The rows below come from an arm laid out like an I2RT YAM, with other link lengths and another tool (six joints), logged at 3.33 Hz.
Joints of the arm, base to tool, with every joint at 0 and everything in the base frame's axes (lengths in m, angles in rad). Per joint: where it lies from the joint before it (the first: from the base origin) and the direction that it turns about. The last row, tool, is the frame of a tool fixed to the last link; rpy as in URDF.
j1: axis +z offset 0 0 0.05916
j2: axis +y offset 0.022 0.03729 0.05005
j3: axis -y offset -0.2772 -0.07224 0
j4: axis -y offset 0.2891 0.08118 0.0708
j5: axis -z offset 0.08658 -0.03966 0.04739
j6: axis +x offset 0.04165 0 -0.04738
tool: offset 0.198 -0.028 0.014 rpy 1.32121 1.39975 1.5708
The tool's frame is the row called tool.
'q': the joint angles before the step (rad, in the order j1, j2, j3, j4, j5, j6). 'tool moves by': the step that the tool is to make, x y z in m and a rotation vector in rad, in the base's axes. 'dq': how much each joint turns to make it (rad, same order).
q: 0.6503 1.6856 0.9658 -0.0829 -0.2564 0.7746
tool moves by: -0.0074 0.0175 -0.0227 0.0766 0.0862 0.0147
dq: -0.0105 0.0776 -0.0020 0.0758 -0.0990 0.0631
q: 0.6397 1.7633 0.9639 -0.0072 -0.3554 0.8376
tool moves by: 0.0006 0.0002 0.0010 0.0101 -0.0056 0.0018
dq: -0.0034 -0.0028 -0.0095 0.0170 -0.0071 -0.0004
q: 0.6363 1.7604 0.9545 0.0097 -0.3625 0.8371
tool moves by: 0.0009 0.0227 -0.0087 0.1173 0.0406 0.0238
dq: -0.0152 0.0781 -0.0113 0.1517 -0.1104 0.0641
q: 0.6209 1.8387 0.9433 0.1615 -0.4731 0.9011
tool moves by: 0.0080 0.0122 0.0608 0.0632 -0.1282 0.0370
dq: 0.0065 -0.1036 -0.0029 0.0209 -0.0091 -0.0422
